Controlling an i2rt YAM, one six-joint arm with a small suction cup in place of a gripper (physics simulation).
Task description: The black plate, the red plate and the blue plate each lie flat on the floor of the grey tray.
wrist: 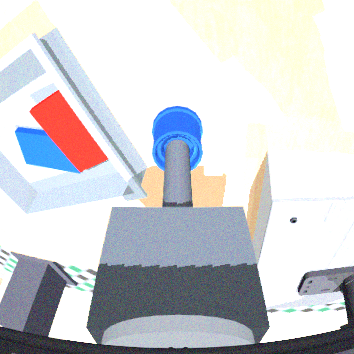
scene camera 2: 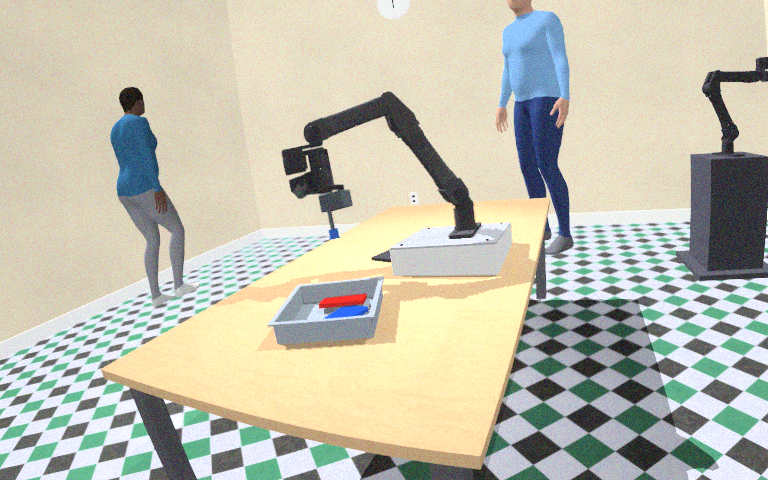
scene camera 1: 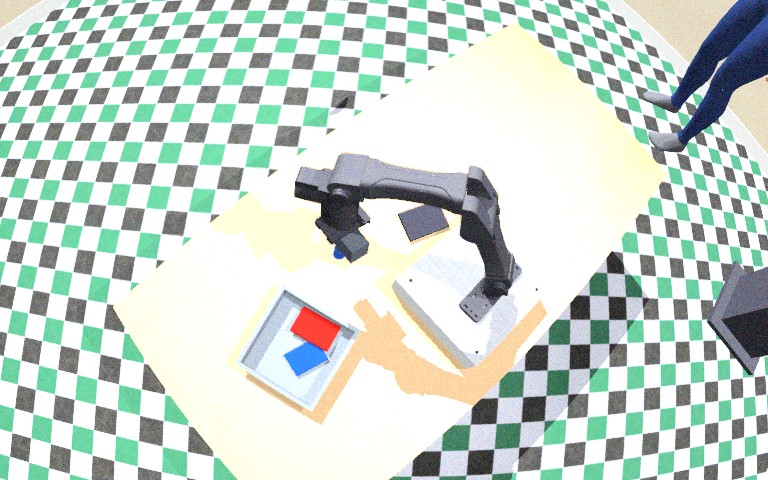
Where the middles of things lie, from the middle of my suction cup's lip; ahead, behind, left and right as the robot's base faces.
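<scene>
With the red plate [scene camera 1: 314,328], I find my suction cup 13 cm above it, 8 cm past it and 16 cm to the right of it; going by their middles, the red plate is the nearest to my suction cup of the things named here. The black plate [scene camera 1: 423,220] is 14 cm below my suction cup, 6 cm behind it and 26 cm to the right of it. Then I consider the blue plate [scene camera 1: 308,355], which is 13 cm below my suction cup, 11 cm behind it and 23 cm to the left of it, while the grey tray [scene camera 1: 263,356] rests 12 cm below my suction cup, 8 cm behind it and 23 cm to the left of it.
</scene>
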